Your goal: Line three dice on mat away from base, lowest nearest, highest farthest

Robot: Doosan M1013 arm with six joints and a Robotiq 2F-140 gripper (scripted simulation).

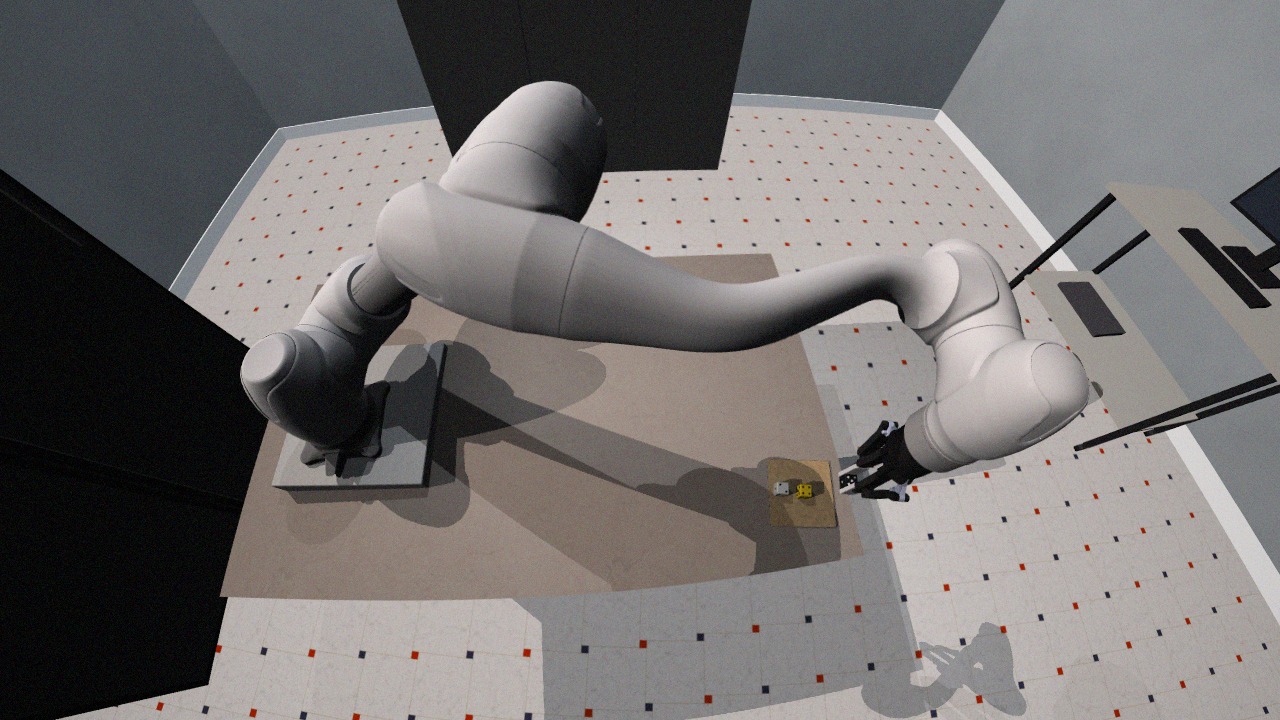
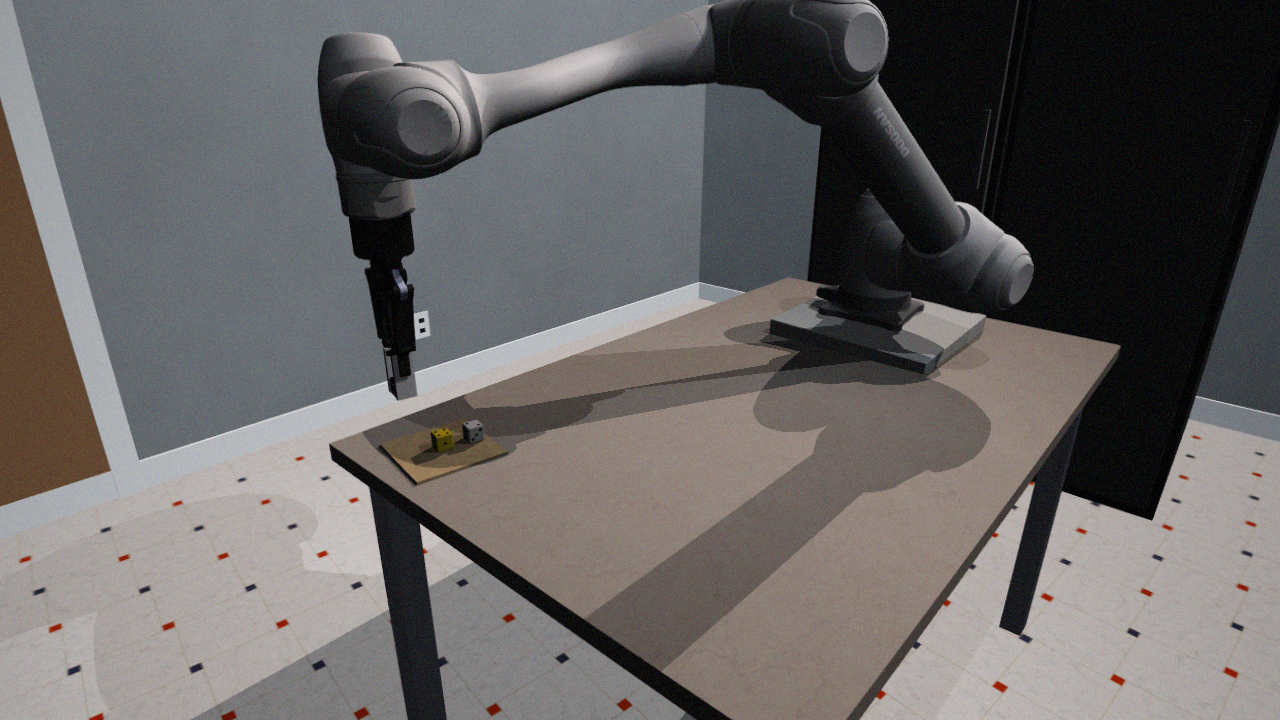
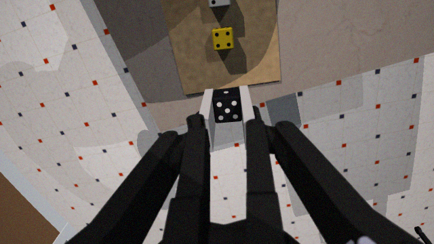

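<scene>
The yellow die is 120 mm below my hand, 50 mm behind it and 10 mm to the left of it. From my hand the other things lie so: tan mat 140 mm below, 50 mm behind, 10 mm to the left; black die 20 mm below; grey die 120 mm below, 90 mm behind, 30 mm to the left.
</scene>
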